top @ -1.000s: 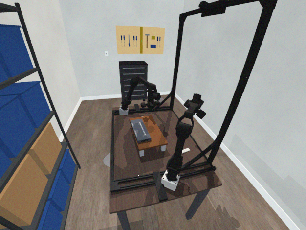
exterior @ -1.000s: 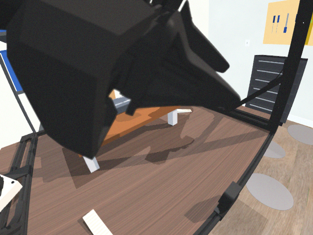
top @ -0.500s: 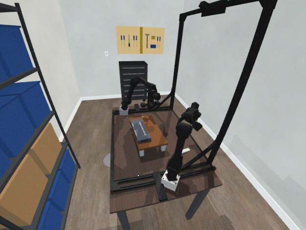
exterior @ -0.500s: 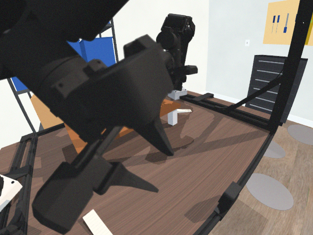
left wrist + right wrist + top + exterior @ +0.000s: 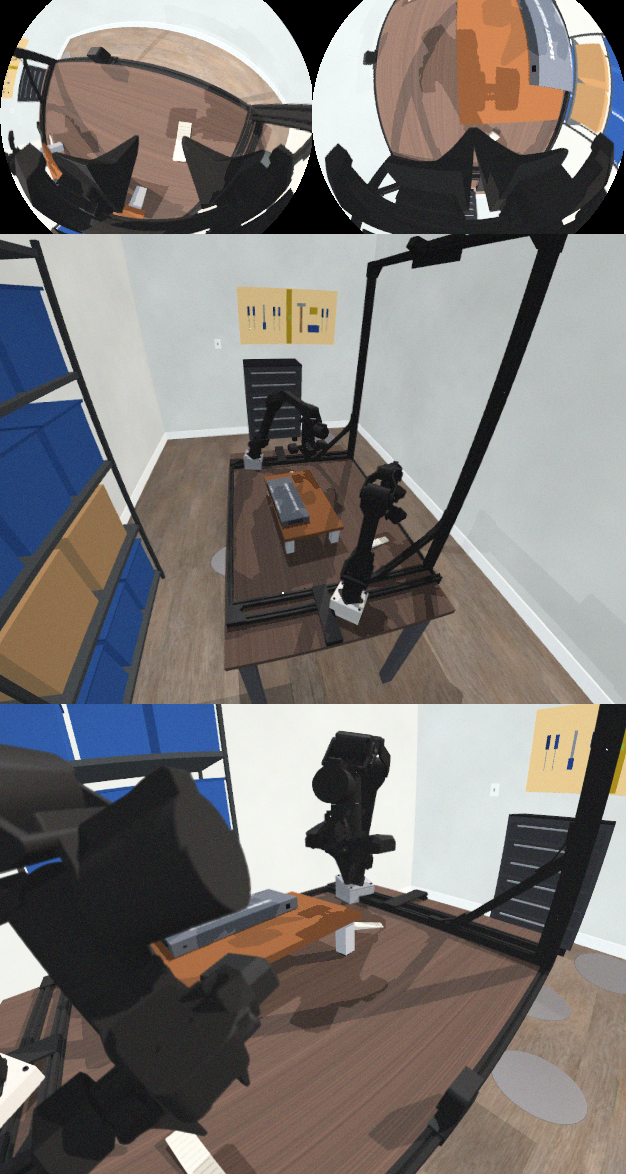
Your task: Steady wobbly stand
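Now: the white wedge 13 cm below my left hand, 4 cm to the left of it and 3 cm ahead of it. Round my left hand: grey network switch 32 cm ahead, 26 cm to the right, 2 cm below; stand 26 cm ahead, 25 cm to the right, 9 cm below.
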